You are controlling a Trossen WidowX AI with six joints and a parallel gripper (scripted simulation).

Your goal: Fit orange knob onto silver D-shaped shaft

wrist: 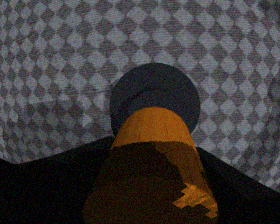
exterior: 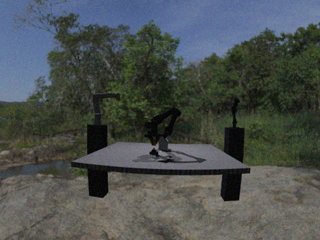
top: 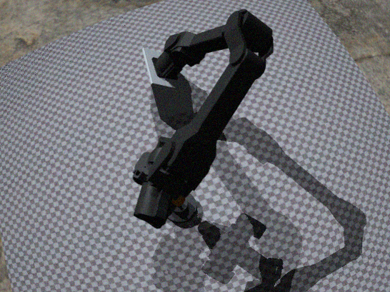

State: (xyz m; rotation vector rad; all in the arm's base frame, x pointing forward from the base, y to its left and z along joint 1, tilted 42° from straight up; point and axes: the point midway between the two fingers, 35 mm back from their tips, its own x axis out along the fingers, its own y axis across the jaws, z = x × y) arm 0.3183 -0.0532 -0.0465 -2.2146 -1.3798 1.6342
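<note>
The orange knob lies 40 mm above my gripper tip. Also, from my gripper tip: round dark pedestal 60 mm below.
</note>
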